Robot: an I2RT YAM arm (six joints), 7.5 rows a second.
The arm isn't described. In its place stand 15 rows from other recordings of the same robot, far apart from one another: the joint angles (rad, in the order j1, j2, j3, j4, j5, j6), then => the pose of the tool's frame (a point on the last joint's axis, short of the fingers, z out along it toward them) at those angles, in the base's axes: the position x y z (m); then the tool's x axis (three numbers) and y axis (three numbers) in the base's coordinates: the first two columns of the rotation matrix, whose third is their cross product.
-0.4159 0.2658 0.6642 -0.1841 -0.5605 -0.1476 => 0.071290 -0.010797 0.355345 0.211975 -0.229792 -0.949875 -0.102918 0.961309 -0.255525
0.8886 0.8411 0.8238 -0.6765 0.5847 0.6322 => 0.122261 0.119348 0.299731 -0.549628 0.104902 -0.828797 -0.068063 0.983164 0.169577
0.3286 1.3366 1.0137 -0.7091 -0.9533 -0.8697 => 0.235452 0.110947 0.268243 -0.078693 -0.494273 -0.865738 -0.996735 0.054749 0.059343
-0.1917 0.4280 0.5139 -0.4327 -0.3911 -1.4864 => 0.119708 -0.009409 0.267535 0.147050 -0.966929 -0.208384 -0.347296 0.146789 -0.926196
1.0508 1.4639 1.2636 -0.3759 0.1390 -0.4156 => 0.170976 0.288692 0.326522 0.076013 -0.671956 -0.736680 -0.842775 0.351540 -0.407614
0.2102 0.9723 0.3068 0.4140 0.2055 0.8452 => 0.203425 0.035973 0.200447 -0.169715 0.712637 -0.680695 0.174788 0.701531 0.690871
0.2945 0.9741 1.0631 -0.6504 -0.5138 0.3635 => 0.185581 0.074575 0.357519 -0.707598 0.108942 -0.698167 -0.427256 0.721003 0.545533
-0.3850 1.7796 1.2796 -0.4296 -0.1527 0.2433 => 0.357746 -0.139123 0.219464 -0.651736 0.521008 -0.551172 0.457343 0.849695 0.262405
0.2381 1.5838 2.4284 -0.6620 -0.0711 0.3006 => 0.241326 0.061173 0.620393 0.078791 0.323042 -0.943099 -0.341805 0.897448 0.278849
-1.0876 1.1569 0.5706 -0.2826 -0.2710 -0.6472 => 0.111132 -0.191298 0.186935 -0.749059 0.177252 -0.638351 0.402674 0.886947 -0.226229
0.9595 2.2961 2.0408 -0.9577 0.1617 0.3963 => 0.283370 0.394337 0.205012 -0.795407 -0.471121 -0.381278 -0.508218 0.861219 -0.003929
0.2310 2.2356 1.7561 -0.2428 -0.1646 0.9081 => 0.494906 0.122394 0.189346 -0.668337 0.641710 -0.376211 0.294749 0.692815 0.658127
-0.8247 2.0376 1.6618 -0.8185 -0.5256 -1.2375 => 0.303132 -0.301633 0.217696 -0.688459 -0.459435 -0.561198 -0.429642 0.881741 -0.194782
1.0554 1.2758 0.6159 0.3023 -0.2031 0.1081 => 0.129575 0.243313 0.225200 -0.273507 -0.268434 -0.923654 -0.921210 0.349348 0.171255
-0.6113 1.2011 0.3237 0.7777 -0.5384 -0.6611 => 0.199962 -0.117853 0.199182 -0.110337 -0.566367 -0.816734 0.009091 0.821142 -0.570651
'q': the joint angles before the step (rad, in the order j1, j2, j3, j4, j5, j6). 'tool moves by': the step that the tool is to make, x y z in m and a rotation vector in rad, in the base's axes. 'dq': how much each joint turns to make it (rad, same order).
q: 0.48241, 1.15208, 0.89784, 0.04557, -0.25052, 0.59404
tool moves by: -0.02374, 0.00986, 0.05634, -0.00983, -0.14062, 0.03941
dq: 0.08511, -0.05260, 0.15299, -0.10472, 0.05743, -0.07255
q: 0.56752, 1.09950, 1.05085, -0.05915, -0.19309, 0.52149
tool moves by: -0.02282, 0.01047, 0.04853, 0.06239, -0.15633, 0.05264
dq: 0.09255, -0.01670, 0.12066, 0.01980, 0.04077, -0.03839
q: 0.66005, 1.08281, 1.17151, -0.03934, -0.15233, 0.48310
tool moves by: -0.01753, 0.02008, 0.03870, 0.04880, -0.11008, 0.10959
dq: 0.10848, 0.04363, 0.13580, 0.01748, -0.00490, -0.03531
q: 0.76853, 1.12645, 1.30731, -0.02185, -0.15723, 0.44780
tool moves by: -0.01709, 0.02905, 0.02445, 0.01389, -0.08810, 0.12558
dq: 0.12773, 0.07043, 0.11686, 0.01413, -0.00846, -0.05588
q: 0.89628, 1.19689, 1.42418, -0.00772, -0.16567, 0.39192
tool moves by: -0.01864, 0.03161, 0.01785, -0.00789, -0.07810, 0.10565
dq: 0.12770, 0.08320, 0.11844, -0.00870, 0.00560, -0.07266
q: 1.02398, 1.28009, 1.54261, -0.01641, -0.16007, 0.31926
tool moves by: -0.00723, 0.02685, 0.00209, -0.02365, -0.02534, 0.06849
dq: 0.06819, 0.07506, 0.06864, -0.00717, -0.00828, -0.03309
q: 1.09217, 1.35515, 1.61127, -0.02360, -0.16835, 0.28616
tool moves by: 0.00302, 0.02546, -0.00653, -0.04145, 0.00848, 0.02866
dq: 0.02837, 0.07844, 0.05333, -0.01757, -0.00259, -0.01083
